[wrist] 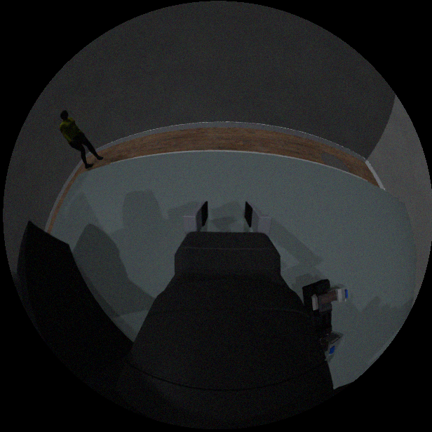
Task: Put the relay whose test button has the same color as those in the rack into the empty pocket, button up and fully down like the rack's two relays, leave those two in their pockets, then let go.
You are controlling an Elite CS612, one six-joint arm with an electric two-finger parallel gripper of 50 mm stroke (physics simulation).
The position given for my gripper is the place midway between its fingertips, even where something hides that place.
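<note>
You'd see my gripper (226, 208) here, and there's a dark rack (321, 321) in the picture along with it.
</note>
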